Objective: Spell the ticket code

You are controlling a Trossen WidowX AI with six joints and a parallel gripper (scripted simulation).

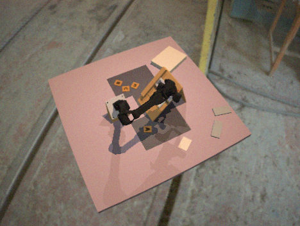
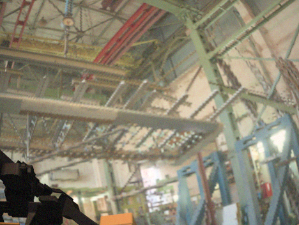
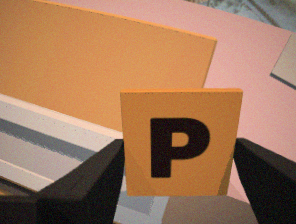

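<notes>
My gripper tip is now 130 mm above the white ticket, 70 mm to the right of it and 70 mm past it. Round my gripper tip: orange tile (right at my gripper tip); cream slab (470 mm to the left, 330 mm ahead, 230 mm below).
</notes>
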